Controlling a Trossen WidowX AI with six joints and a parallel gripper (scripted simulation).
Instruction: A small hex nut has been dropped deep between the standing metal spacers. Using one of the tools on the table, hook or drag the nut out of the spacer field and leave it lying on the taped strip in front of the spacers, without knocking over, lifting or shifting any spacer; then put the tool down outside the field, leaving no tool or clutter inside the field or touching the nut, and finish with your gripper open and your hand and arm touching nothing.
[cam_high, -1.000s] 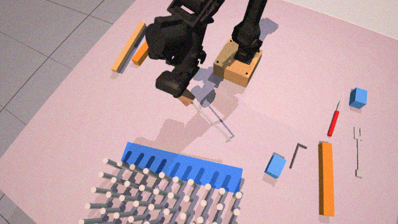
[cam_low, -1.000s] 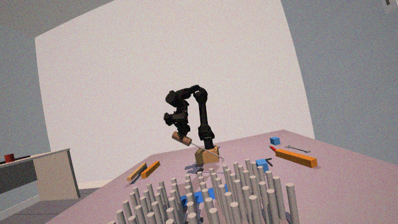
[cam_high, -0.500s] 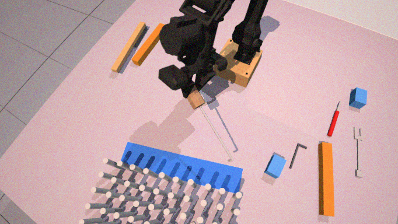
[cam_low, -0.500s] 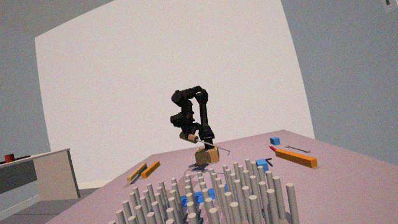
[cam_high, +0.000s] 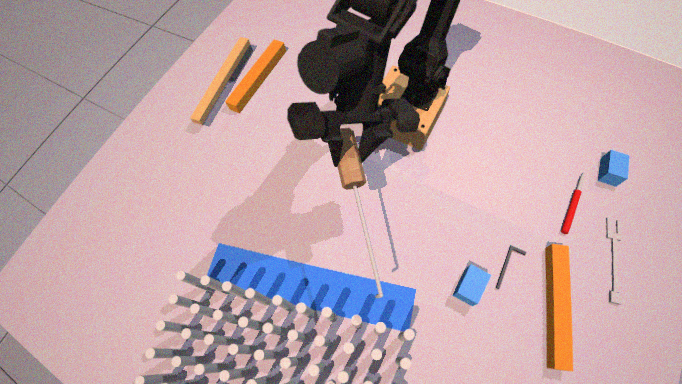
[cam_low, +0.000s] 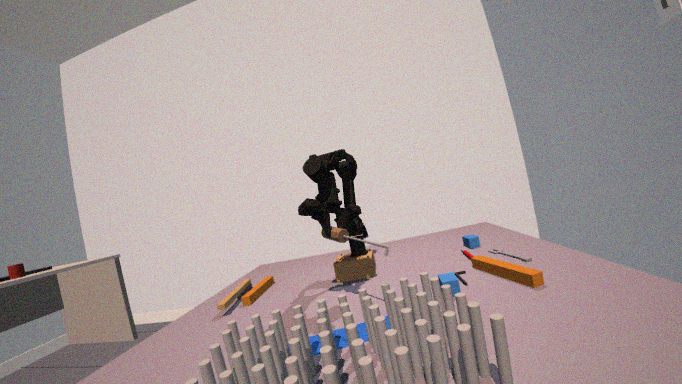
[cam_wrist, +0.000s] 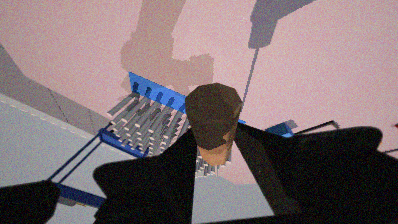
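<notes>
Right now the tool with brown wooden handle is 7 cm ahead of my gripper tip, 7 cm to the left of it and 1 cm below it. The rest, counted from my gripper tip: blue taped strip 18 cm ahead, 19 cm below; red screwdriver 25 cm behind, 40 cm to the left, 18 cm below; black hex key 5 cm behind, 32 cm to the left, 19 cm below.
</notes>
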